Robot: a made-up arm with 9 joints. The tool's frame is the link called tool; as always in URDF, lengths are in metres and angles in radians. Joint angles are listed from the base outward.
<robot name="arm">
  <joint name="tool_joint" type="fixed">
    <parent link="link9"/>
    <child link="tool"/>
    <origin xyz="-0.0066 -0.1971 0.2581" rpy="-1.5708 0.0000 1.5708"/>
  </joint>
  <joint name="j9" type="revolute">
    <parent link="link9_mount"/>
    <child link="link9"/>
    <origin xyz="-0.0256 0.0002 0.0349" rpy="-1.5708 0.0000 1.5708"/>
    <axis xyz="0 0 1"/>
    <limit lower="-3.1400" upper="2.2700"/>
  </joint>
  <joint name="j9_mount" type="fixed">
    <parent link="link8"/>
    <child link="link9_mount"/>
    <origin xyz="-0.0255 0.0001 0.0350"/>
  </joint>
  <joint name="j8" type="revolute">
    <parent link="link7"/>
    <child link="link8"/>
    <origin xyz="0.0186 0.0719 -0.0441" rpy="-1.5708 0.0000 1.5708"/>
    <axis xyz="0 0 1"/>
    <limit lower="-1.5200" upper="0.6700"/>
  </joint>
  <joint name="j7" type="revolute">
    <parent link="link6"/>
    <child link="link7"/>
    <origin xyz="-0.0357 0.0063 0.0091" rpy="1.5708 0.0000 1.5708"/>
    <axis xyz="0 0 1"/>
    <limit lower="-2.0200" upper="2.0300"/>
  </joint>
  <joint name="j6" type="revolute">
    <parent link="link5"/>
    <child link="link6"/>
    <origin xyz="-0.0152 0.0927 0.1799" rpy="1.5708 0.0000 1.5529"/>
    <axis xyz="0 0 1"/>
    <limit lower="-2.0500" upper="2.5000"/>
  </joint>
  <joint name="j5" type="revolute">
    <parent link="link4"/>
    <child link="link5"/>
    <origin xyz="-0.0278 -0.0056 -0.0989" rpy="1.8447 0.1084 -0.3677"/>
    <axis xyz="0 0 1"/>
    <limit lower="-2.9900" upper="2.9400"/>
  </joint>
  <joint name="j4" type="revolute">
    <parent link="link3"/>
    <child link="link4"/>
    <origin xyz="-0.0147 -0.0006 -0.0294" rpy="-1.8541 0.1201 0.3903"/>
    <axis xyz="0 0 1"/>
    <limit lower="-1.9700" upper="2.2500"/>
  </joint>
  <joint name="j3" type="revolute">
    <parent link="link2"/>
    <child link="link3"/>
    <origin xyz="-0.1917 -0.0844 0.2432" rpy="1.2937 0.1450 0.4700"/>
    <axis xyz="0 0 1"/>
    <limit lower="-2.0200" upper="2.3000"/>
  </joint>
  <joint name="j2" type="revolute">
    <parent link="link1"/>
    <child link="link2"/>
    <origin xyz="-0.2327 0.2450 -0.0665" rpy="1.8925 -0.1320 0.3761"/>
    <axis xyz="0 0 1"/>
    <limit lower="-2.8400" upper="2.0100"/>
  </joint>
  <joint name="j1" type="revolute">
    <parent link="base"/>
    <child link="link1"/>
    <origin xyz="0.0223 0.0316 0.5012" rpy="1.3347 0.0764 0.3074"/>
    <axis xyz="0 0 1"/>
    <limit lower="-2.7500" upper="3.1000"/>
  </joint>
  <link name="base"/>
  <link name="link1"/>
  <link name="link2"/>
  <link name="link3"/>
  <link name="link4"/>
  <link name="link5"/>
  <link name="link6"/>
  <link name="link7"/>
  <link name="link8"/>
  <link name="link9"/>
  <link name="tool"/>
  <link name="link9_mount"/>
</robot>
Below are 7 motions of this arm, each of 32 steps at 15 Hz.
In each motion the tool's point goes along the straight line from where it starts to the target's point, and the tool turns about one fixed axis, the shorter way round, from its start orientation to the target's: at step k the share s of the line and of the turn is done. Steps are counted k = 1, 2, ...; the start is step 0. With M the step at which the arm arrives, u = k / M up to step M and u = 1 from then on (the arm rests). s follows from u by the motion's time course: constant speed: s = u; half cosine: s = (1 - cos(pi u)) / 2; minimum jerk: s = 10 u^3 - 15 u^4 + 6 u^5.
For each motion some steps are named. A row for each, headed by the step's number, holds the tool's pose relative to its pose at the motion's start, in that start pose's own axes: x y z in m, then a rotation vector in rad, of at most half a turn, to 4 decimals.
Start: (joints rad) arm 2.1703 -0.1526 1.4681 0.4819 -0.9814 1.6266 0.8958 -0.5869 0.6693
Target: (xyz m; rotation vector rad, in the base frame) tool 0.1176 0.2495 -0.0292 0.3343 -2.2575 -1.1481
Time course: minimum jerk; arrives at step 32
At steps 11, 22, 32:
11: 0.0360 -0.0008 0.0267 -0.0105 0.0834 -0.0467
22: 0.1310 -0.0029 0.0969 -0.0382 0.3032 -0.1699
32: 0.1597 -0.0035 0.1182 -0.0466 0.3697 -0.2072

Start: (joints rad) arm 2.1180 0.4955 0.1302 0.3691 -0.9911 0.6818 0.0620 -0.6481 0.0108
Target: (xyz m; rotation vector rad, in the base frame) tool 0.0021 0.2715 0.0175 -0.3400 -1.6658 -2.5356
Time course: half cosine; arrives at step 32
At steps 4, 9, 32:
4: 0.0044 0.0030 -0.0045 0.0159 0.0024 0.0129
9: 0.0210 0.0144 -0.0216 0.0763 0.0113 0.0622
32: 0.1151 0.0788 -0.1183 0.4176 0.0620 0.3402

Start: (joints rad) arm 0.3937 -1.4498 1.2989 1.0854 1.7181 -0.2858 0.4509 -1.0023 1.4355
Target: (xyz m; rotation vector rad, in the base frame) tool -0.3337 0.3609 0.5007 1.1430 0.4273 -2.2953
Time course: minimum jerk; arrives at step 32
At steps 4, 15, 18, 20, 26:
4: 0.0088 0.0037 0.0036 -0.0120 0.0125 0.0208
15: 0.2419 0.1007 0.0997 -0.3303 0.3436 0.5709
18: 0.3375 0.1405 0.1391 -0.4608 0.4793 0.7964
20: 0.3971 0.1653 0.1637 -0.5422 0.5639 0.9371
26: 0.5211 0.2169 0.2148 -0.7115 0.7401 1.2299

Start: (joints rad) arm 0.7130 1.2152 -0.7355 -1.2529 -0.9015 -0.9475 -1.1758 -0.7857 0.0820
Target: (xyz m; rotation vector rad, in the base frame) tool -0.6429 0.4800 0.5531 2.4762 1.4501 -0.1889
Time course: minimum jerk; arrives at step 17
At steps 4, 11, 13, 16, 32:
4: 0.0109 -0.0033 0.0088 0.0315 0.0830 0.0318
11: 0.0938 -0.0286 0.0752 0.2706 0.7121 0.2726
13: 0.1125 -0.0343 0.0902 0.3244 0.8537 0.3268
16: 0.1232 -0.0375 0.0988 0.3553 0.9349 0.3579
32: 0.1234 -0.0376 0.0989 0.3560 0.9367 0.3586

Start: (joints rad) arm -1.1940 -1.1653 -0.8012 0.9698 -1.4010 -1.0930 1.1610 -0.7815 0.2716
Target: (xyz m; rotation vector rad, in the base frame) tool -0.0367 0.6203 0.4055 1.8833 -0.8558 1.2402
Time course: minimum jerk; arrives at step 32
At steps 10, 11, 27, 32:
10: -0.0012 -0.0252 0.0386 -0.1108 0.0355 0.0696
11: -0.0015 -0.0316 0.0484 -0.1388 0.0445 0.0873
27: -0.0064 -0.1359 0.2081 -0.5971 0.1915 0.3754
32: -0.0066 -0.1401 0.2145 -0.6154 0.1973 0.3869

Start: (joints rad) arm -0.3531 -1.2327 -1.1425 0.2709 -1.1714 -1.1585 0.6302 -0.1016 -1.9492
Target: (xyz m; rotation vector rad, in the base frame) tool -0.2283 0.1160 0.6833 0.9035 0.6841 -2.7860
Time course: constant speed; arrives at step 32
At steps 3, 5, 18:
3: -0.0102 0.0193 -0.0015 -0.0986 -0.0095 -0.0010
5: -0.0171 0.0321 -0.0026 -0.1644 -0.0158 -0.0016
18: -0.0615 0.1157 -0.0092 -0.5918 -0.0569 -0.0058

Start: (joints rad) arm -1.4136 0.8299 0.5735 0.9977 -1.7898 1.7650 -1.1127 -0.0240 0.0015
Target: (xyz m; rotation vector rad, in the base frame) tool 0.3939 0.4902 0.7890 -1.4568 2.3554 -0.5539
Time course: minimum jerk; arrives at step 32
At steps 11, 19, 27, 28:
11: 0.0194 0.1351 -0.0766 -0.0126 -0.1641 -0.3778
19: 0.0579 0.4024 -0.2282 -0.0376 -0.4887 -1.1251
27: 0.0836 0.5812 -0.3297 -0.0543 -0.7058 -1.6251
28: 0.0848 0.5894 -0.3343 -0.0550 -0.7158 -1.6481

